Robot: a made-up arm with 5 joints.
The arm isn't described. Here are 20 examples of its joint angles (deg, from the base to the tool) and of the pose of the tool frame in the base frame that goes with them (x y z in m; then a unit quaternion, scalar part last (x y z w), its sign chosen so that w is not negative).
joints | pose
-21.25 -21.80 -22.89 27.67 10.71 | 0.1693 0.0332 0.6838 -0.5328 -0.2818 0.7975 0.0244
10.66 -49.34 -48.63 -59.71 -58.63 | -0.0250 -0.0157 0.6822 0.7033 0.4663 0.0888 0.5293
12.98 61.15 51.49 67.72 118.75 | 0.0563 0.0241 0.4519 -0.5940 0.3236 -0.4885 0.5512
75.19 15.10 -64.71 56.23 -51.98 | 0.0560 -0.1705 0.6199 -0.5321 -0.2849 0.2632 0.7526
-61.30 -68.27 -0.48 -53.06 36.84 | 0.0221 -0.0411 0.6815 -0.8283 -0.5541 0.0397 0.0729
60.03 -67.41 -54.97 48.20 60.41 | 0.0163 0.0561 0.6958 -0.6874 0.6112 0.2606 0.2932
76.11 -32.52 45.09 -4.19 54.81 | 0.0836 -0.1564 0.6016 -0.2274 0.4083 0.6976 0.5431
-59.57 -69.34 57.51 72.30 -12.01 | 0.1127 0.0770 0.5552 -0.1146 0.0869 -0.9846 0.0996
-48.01 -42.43 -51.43 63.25 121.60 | 0.0544 0.0571 0.6925 0.7871 -0.3791 -0.4000 0.2769
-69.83 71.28 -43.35 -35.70 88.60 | 0.0942 0.2040 0.5221 0.6769 -0.0499 -0.5363 0.5017
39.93 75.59 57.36 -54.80 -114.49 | 0.0581 -0.0281 0.3912 0.0142 -0.3597 -0.0990 0.9277
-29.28 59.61 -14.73 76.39 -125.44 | 0.1208 0.0399 0.4503 0.1533 0.0541 0.3235 0.9322
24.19 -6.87 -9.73 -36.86 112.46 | 0.1830 -0.0356 0.6675 -0.5440 0.7411 0.3708 0.1320
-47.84 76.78 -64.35 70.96 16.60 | 0.1759 0.1301 0.4502 -0.1942 -0.1237 -0.9516 0.2035
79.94 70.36 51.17 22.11 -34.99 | 0.0150 -0.0183 0.4141 0.5727 -0.2301 0.0644 0.7842
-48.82 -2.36 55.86 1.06 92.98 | 0.1281 0.1326 0.4930 0.2065 -0.2684 -0.6582 0.6724
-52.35 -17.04 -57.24 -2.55 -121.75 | 0.1025 0.0703 0.7088 -0.3094 0.9274 -0.0824 0.1935
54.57 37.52 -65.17 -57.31 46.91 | 0.1096 -0.0962 0.6550 -0.8119 0.4859 0.2157 0.2412
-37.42 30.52 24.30 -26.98 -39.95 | 0.2032 0.0894 0.4806 -0.0108 -0.4250 0.8805 0.2098
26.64 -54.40 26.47 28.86 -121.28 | 0.1474 -0.0614 0.5967 -0.1976 -0.8159 0.0888 0.5360
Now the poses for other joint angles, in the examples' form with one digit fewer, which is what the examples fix.
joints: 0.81 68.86 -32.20 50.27 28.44
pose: 0.220 -0.011 0.428 0.251 0.070 0.959 0.108
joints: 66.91 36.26 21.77 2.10 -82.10
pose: 0.076 -0.142 0.438 -0.140 -0.380 -0.003 0.914
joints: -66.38 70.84 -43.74 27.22 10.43
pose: 0.138 0.184 0.460 -0.015 0.046 -0.944 0.325
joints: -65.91 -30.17 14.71 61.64 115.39
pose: 0.074 0.142 0.580 0.364 -0.294 -0.394 0.792
